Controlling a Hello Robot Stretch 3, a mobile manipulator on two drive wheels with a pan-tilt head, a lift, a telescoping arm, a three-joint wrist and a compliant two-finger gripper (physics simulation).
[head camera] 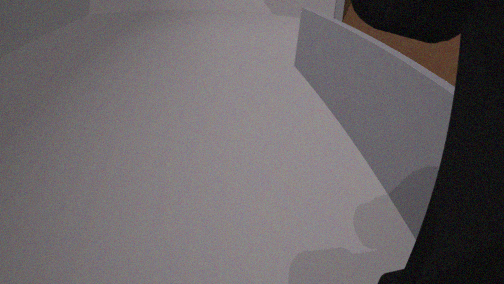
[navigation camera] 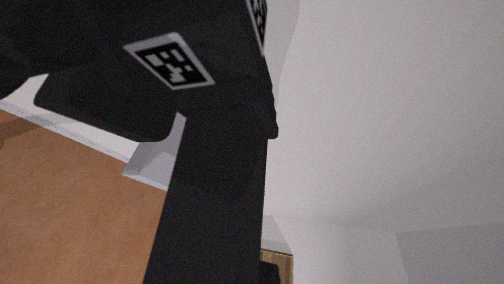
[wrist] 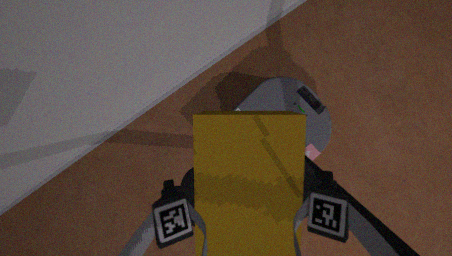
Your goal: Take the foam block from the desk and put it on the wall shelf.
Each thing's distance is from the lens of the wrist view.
gripper (wrist: 246,181): 0.18 m
yellow foam block (wrist: 248,165): 0.13 m
